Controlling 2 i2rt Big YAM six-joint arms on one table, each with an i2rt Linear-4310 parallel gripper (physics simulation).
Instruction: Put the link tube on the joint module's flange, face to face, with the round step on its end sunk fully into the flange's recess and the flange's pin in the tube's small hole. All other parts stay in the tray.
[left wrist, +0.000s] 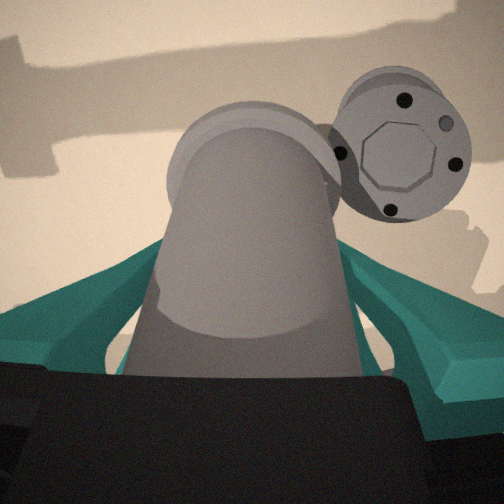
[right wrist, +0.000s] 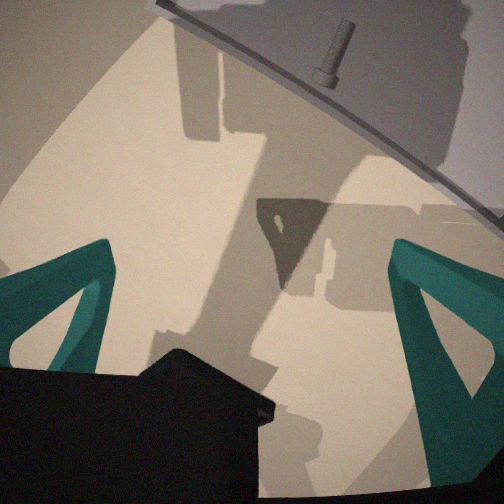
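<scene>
In the left wrist view my left gripper is shut on the grey link tube, which runs away from the camera between the teal fingers. The tube's far end flange is above the table. Just right of it sits the joint module's round flange, facing the camera, with an octagonal recess, dark bolt holes and a small grey pin. The tube end overlaps the flange's left edge but stands off to its left. In the right wrist view my right gripper is open and empty above the bare table.
A grey tray lies at the top right of the right wrist view, with a single bolt lying in it. Shadows of the arms fall across the beige table.
</scene>
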